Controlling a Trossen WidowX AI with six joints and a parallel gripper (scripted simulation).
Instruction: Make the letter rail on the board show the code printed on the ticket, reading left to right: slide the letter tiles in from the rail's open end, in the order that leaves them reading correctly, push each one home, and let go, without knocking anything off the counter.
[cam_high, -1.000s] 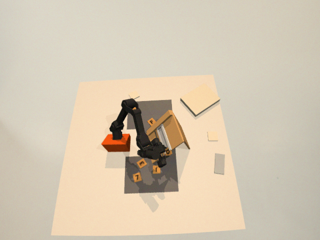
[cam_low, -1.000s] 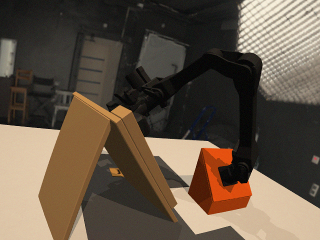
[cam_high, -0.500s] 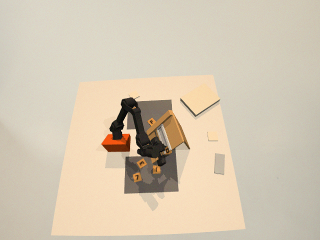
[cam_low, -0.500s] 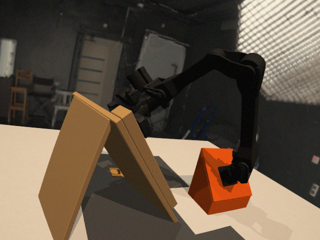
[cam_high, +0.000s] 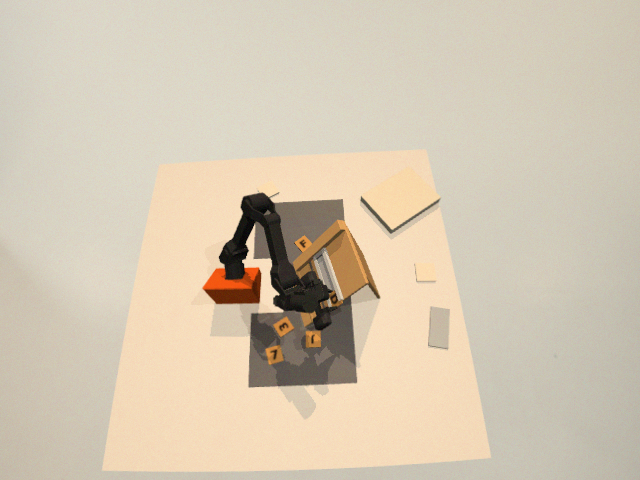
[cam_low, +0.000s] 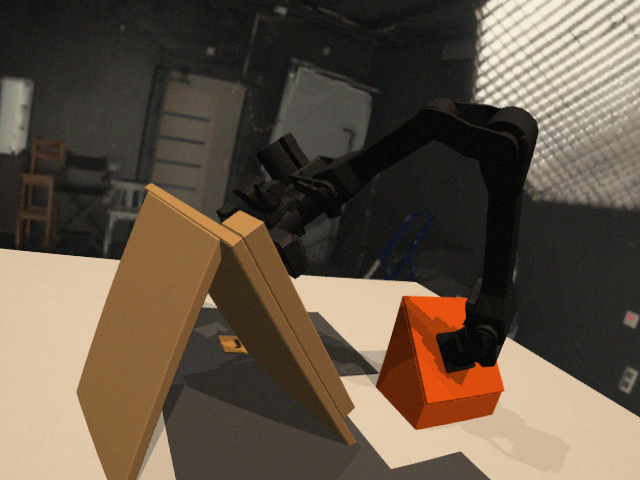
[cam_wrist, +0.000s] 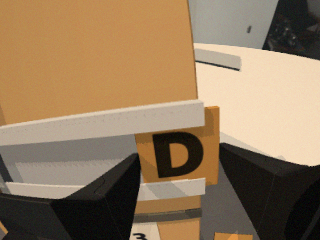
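Now: gripper tip 80 mm above the white ticket, 70 mm past it and 50 mm to the right of it. Also, from my gripper tip: cream slab (480 mm to the left, 330 mm ahead, 150 mm below); d tile (right at my gripper tip); grey plate (380 mm ahead, 160 mm below, 90 mm to the right).
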